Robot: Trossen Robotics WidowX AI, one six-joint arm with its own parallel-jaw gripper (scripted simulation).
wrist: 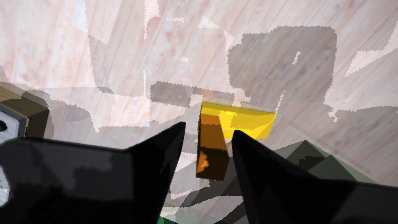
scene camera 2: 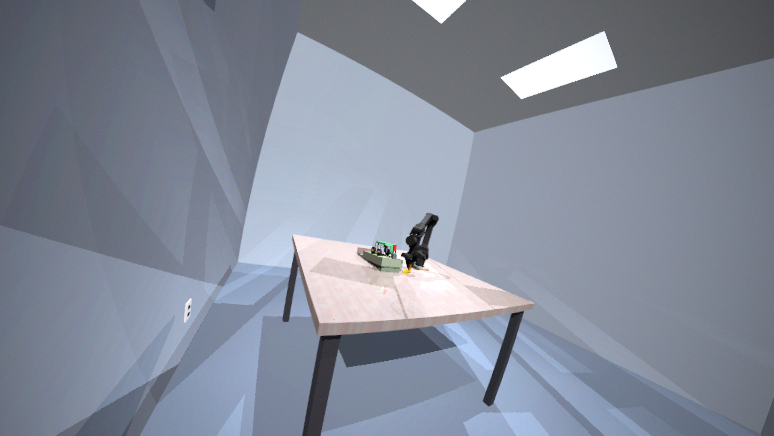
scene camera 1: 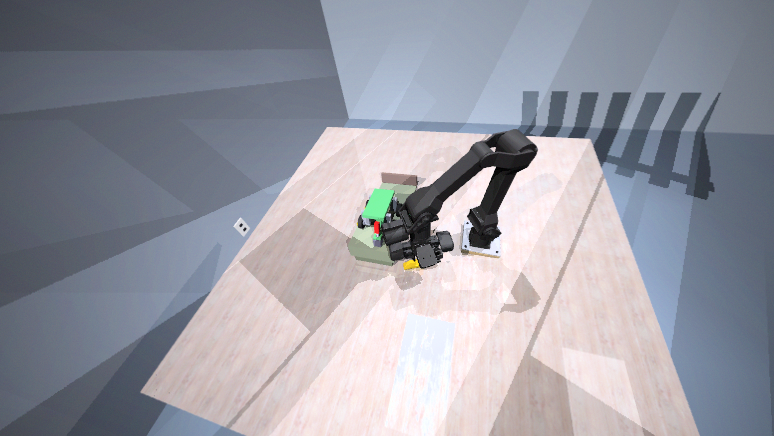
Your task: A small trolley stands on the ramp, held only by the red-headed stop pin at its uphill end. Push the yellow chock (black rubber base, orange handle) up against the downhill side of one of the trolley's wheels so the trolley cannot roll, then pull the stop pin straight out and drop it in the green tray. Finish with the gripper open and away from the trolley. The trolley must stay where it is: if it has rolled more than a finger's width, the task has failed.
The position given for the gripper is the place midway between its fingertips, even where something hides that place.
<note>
In view: the gripper (scene camera 1: 420,259), a yellow chock (wrist: 217,122) and a trolley (scene camera 1: 377,206).
The gripper shows as well in the wrist view (wrist: 209,131). The wrist view does not show the trolley: it is out of frame.
</note>
